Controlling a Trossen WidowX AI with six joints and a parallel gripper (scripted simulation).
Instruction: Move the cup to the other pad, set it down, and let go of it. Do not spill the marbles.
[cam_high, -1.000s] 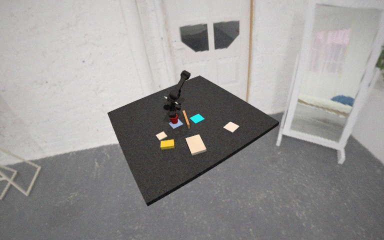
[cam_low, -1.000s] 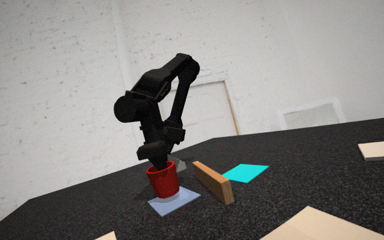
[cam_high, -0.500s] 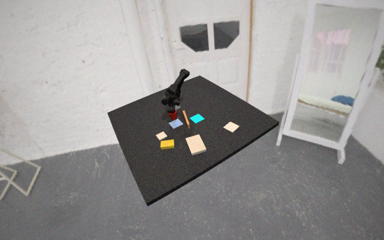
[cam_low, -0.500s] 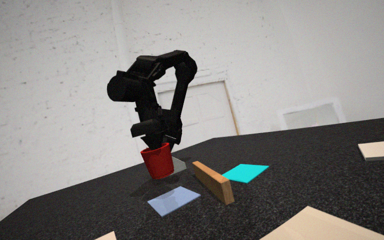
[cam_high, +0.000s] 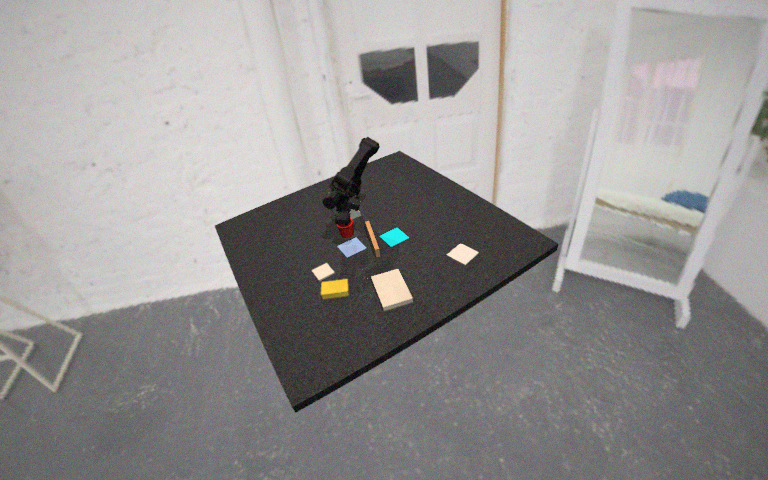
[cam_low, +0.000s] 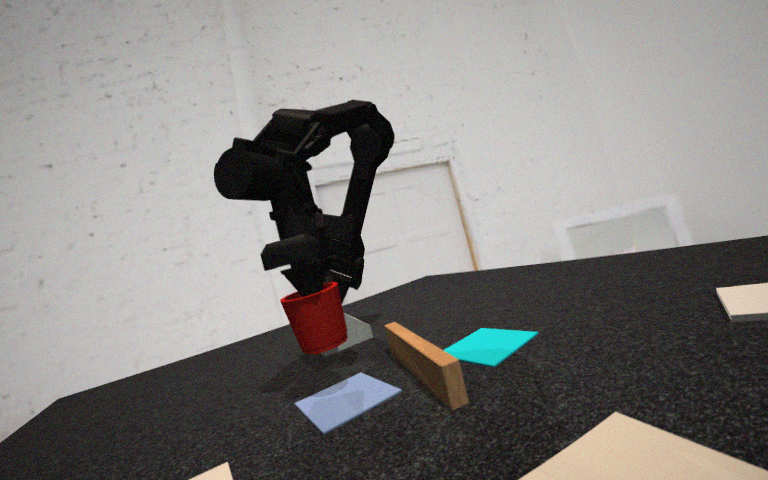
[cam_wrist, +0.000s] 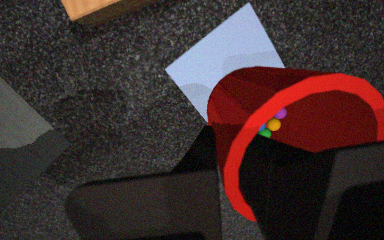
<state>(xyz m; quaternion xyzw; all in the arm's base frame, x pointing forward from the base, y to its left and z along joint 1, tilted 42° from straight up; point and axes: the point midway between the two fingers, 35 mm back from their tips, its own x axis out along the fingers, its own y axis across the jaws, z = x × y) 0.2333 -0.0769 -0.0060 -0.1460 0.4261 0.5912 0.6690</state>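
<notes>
Now: the cyan pad 200 mm to the left of my gripper tip, 120 mm below it and 80 mm ahead of it. From my gripper tip the other things lie so: red cup (30 mm ahead, 20 mm to the right); then wooden block (90 mm to the left, 90 mm below, 60 mm ahead); then light blue pad (120 mm below, 40 mm ahead, 10 mm to the right).
</notes>
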